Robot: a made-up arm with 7 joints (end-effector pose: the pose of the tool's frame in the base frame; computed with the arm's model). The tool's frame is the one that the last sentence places.
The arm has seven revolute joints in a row. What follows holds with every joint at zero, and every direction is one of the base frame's.
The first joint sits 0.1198 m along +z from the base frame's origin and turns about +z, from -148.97 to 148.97 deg.
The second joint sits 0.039 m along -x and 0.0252 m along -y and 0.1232 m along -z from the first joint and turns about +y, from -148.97 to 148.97 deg.
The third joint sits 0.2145 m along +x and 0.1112 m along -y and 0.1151 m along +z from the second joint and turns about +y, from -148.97 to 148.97 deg.
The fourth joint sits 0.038 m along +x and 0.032 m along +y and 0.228 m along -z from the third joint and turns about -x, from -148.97 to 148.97 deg.
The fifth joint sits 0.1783 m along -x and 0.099 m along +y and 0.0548 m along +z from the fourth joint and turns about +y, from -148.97 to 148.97 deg.
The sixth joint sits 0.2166 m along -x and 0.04 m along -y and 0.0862 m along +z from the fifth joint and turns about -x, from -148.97 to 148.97 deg.
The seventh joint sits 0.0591 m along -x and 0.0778 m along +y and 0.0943 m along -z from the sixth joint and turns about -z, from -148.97 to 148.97 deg.
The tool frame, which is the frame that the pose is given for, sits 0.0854 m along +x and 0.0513 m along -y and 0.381 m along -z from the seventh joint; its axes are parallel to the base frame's.
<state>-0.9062 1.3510 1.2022 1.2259 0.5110 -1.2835 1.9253</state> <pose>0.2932 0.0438 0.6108 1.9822 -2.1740 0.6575</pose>
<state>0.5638 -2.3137 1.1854 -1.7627 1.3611 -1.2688 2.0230</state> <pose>-0.1559 -0.8031 -0.0584 -0.7246 1.5702 0.3766</pose>
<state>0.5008 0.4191 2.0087 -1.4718 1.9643 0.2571 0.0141</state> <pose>0.5569 -0.2460 0.4604 -1.3774 -2.0380 0.4134</pose>
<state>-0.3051 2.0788 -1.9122 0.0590 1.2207 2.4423 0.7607</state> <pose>0.0982 -0.3566 -0.0523 -1.8420 0.1489 0.9425</pose>
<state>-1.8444 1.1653 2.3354 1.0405 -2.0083 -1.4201 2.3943</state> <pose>-0.2328 -0.4480 0.6244 -1.5415 -2.0029 0.0801</pose>
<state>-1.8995 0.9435 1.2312 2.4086 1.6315 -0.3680 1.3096</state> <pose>0.0179 0.0803 0.6603 -2.1344 1.7658 -0.1575</pose>
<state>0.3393 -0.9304 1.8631 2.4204 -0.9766 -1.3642 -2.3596</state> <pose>-0.4458 -0.7873 0.2819 -0.7366 -1.0392 -1.8088</pose>
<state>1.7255 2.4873 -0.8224 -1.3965 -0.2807 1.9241 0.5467</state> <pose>0.5055 -0.5888 0.2587 -1.8731 0.1228 1.0603</pose>
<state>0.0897 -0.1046 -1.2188 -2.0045 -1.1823 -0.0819 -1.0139</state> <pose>0.1126 0.0502 0.2875 1.5967 -2.5029 0.4163</pose>
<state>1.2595 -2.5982 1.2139 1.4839 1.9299 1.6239 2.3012</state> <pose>-0.3766 -0.3944 0.0983 -1.3598 -1.5774 -1.4347</pose>
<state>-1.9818 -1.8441 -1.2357 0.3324 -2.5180 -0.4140 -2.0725</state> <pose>0.4717 0.2683 0.4344 0.3065 -0.9558 0.0345</pose>
